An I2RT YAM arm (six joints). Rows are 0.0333 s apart.
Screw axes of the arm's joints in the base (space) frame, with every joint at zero. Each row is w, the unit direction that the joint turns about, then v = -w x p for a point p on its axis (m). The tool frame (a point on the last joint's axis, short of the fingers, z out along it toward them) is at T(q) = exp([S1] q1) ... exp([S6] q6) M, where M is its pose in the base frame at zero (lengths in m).
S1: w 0 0 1 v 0 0 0
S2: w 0 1 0 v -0.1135 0 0.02
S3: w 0 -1 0 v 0.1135 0 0.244
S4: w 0 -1 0 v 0.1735 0 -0.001
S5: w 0 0 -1 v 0 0.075 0
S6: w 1 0 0 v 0 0.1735 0
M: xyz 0.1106 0 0.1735 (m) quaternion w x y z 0.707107 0 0.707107 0
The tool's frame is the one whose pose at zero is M.
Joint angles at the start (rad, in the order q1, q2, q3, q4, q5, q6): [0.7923 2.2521 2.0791 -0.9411 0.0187 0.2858]
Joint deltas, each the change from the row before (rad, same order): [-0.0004 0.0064 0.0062 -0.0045 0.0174 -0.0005]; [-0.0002 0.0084 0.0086 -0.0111 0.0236 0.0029]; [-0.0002 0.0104 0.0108 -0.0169 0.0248 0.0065]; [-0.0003 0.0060 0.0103 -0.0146 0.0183 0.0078]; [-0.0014 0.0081 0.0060 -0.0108 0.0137 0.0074]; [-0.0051 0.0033 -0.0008 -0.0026 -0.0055 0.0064]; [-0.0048 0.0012 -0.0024 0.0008 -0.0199 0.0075]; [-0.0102 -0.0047 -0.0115 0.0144 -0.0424 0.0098]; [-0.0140 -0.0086 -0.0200 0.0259 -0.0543 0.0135]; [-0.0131 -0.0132 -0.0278 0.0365 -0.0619 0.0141]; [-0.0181 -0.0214 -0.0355 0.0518 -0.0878 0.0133]
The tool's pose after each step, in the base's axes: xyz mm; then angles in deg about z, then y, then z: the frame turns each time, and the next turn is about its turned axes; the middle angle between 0 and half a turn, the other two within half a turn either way. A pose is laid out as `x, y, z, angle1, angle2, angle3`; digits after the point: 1 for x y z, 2 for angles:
343.1, 345.8, 235.8, 40.65, 154.03, 12.10
344.2, 345.5, 234.0, 37.39, 154.51, 9.31
345.2, 345.2, 231.6, 33.73, 155.22, 6.31
345.8, 344.7, 231.2, 30.96, 155.58, 4.20
346.9, 344.1, 228.8, 28.58, 156.10, 2.44
348.5, 342.5, 226.9, 28.80, 156.55, 3.23
349.7, 341.3, 225.6, 31.23, 156.98, 6.14
352.1, 338.8, 224.9, 36.96, 156.95, 12.54
355.4, 335.2, 224.1, 44.10, 156.28, 20.62
358.0, 331.9, 223.8, 51.64, 154.75, 28.93
361.4, 327.2, 225.9, 60.46, 151.55, 38.25

